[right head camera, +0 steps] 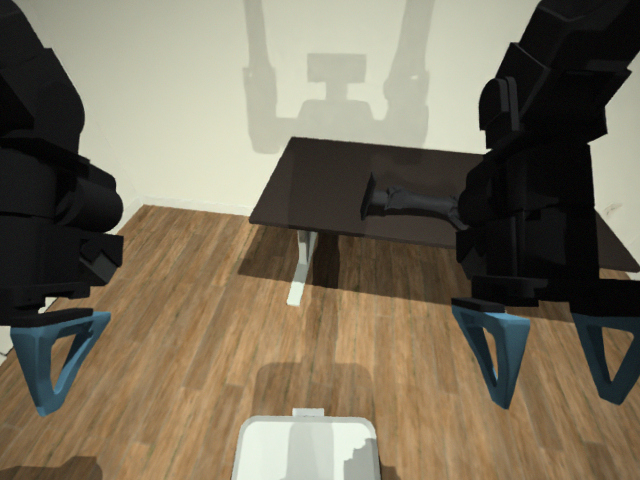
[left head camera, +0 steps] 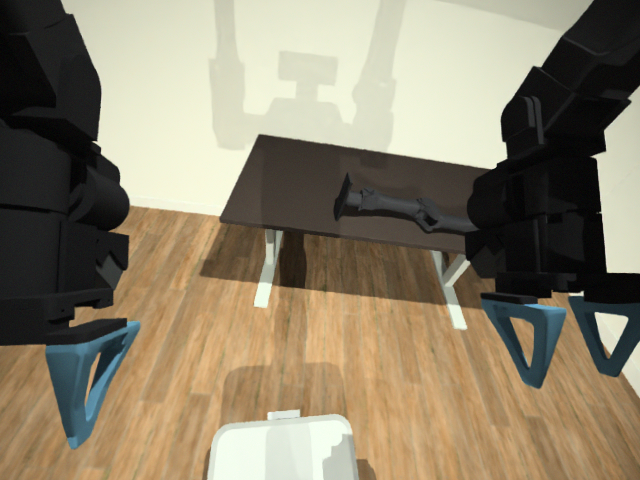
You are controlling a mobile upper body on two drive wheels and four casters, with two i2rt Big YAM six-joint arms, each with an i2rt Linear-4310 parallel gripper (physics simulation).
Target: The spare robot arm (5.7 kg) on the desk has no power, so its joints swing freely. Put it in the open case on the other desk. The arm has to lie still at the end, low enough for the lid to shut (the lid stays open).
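Places are measured from the left arm's base along level axes (x ahead, y right, z down), in millimetres.
Where they show: left gripper, fingertip midpoint: (left head camera: 1, 448); right gripper, fingertip midpoint: (right head camera: 556, 403) (left head camera: 571, 380).
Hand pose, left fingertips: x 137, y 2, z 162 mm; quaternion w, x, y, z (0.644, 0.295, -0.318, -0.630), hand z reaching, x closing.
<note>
After its pixels a point has its place.
The dark grey spare arm (left head camera: 392, 204) (right head camera: 423, 202) lies stretched out on the dark desk (left head camera: 284, 175) @[x 1265, y 224, z 690 mm] (right head camera: 315, 180) @[x 1228, y 236, z 689 mm], its flat base plate upright at the picture's left end. Its far right part is hidden behind my right arm in both views. My right gripper (left head camera: 572, 380) @[x 147, y 450, z 156 mm] (right head camera: 559, 405) @[x 147, y 450, z 156 mm] is open and empty, nearer to me than the desk. My left gripper is open at the picture's left, far from the spare arm; one blue finger (left head camera: 77, 392) @[x 156, y 61, z 116 mm] (right head camera: 43, 369) @[x 157, y 60, z 121 mm] of it shows, the other is outside the picture. The open case and the other desk do not show recognisably.
My white base (left head camera: 281, 449) @[x 223, y 213, z 1150 mm] (right head camera: 307, 449) @[x 213, y 227, z 1150 mm] shows at the bottom. A wooden floor (left head camera: 361, 351) @[x 656, y 670, z 1410 mm] (right head camera: 403, 351) @[x 677, y 729, z 1410 mm] lies between it and the desk. The desk stands on white legs (left head camera: 263, 289) (right head camera: 297, 286) near a pale wall. A small white edge shows at the far left in the right head view.
</note>
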